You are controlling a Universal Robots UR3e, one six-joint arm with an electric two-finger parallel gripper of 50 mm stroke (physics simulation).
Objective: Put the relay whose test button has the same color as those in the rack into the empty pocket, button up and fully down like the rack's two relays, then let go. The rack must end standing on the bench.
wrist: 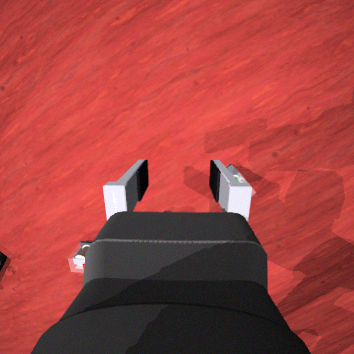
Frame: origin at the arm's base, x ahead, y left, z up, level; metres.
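Seen in the pictures: gripper, fingertip midpoint: [178, 172].
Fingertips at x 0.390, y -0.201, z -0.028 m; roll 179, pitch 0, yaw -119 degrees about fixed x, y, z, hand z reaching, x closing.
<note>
Offsets run from my fingertips to a thing's top centre. "*": to the spot under its first point. Level surfaces: height alone.
My gripper [178, 172] is open and empty above the red bench top. A small relay with a green mark on top {* dx -0.036, dy -0.044, dz -0.021 m} [238, 176] shows just outside the right finger, which partly covers it. Another small clear-cased relay {dx -0.049, dy +0.162, dz -0.019 m} [79, 258] with a pale round part shows left of the gripper body, which hides part of it; its button colour cannot be told. A black corner {* dx -0.007, dy +0.321, dz -0.054 m} [2, 261] at the left edge looks like part of the rack. The rack's relays, their button colour and the empty pocket do not show.
The red streaked bench top {dz -0.063 m} [150, 75] runs across the view under the fingers. Dark shadows of the arm lie on it at the right. The dark gripper body covers the lower middle of the view and hides what lies beneath.
</note>
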